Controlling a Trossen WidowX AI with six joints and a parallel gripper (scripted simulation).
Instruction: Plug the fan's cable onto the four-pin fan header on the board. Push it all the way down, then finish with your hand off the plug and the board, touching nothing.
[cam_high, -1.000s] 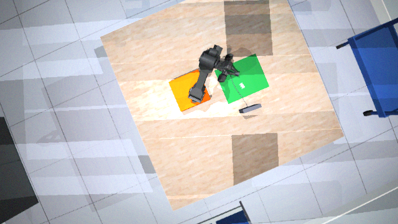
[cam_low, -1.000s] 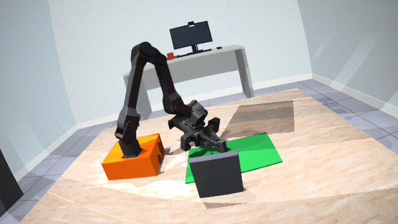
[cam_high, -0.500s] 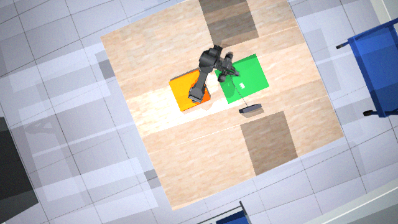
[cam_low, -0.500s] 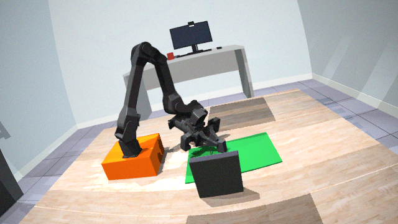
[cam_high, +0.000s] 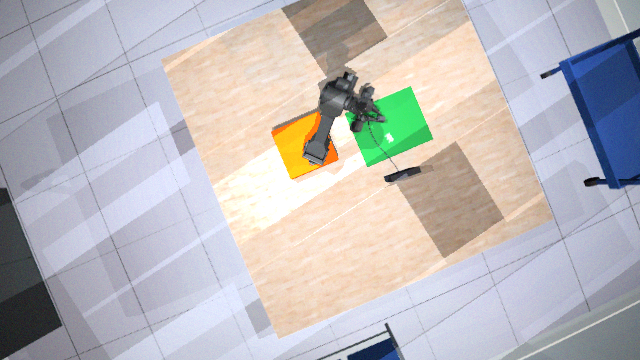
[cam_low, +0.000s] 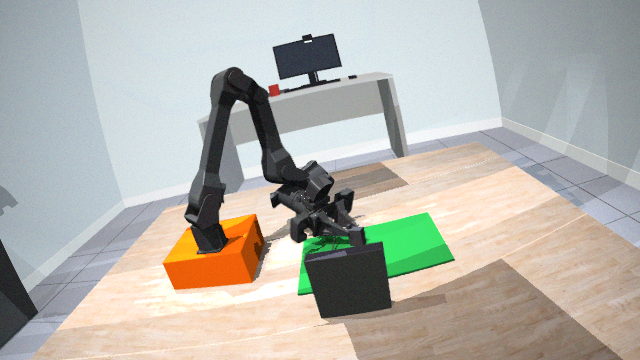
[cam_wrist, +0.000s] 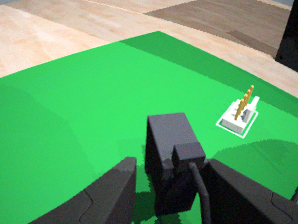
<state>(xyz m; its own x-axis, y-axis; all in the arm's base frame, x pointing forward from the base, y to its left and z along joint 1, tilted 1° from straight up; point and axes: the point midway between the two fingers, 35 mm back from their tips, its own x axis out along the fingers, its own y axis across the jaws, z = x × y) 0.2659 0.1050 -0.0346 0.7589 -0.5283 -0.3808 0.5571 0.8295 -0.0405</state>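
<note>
The black plug lies 1 cm ahead of my gripper tip, 1 cm to the right of it and 1 cm below it. From my gripper tip the other things lie so: dark square fan (2 cm ahead, 24 cm to the right, 3 cm above); green board (4 cm ahead, 4 cm to the right, 5 cm below).
</note>
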